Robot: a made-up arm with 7 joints.
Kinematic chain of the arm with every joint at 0, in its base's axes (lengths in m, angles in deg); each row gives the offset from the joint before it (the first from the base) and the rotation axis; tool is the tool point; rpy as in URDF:
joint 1: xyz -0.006 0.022 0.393 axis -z
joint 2: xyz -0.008 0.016 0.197 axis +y
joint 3: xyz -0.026 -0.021 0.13 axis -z
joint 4: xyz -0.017 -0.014 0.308 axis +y
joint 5: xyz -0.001 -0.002 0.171 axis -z
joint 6: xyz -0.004 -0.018 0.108 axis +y
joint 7: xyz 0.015 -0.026 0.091 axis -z
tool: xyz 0 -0.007 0.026 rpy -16.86 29.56 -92.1
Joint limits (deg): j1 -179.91..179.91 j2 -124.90..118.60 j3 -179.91..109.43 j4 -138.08..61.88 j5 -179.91..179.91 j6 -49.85..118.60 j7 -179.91..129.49
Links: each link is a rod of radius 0.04 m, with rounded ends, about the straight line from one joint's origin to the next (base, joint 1, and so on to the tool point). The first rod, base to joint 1, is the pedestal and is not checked.
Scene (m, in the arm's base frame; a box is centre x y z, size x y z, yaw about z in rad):
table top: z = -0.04
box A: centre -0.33 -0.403 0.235 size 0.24 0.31 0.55 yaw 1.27
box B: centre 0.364 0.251 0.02 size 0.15 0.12 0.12 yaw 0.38
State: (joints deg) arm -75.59 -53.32 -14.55 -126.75 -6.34 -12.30 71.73
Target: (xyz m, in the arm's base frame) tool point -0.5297 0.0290 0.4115
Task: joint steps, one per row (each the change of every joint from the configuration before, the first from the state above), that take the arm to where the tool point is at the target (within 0.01 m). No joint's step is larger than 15 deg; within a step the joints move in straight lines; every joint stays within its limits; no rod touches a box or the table.
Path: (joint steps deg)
1: 5.30 14.53 3.40 3.89 -5.02 7.53 3.69
2: 5.30 14.52 3.39 3.89 -5.02 7.53 3.68
3: 5.29 14.53 3.40 3.88 -5.02 7.53 3.69
4: 5.30 14.53 3.39 3.89 -5.03 7.53 3.69
5: 8.01 -12.87 6.05 1.27 3.44 -4.38 -2.88
6: 8.01 -12.88 6.05 1.27 3.44 -4.39 -2.87
7: 8.01 -12.87 6.05 1.26 3.44 -4.38 -2.87
8: 8.00 -12.87 6.04 1.27 3.44 -4.38 -2.88
9: 8.01 -12.87 6.05 1.27 3.44 -4.39 -2.87

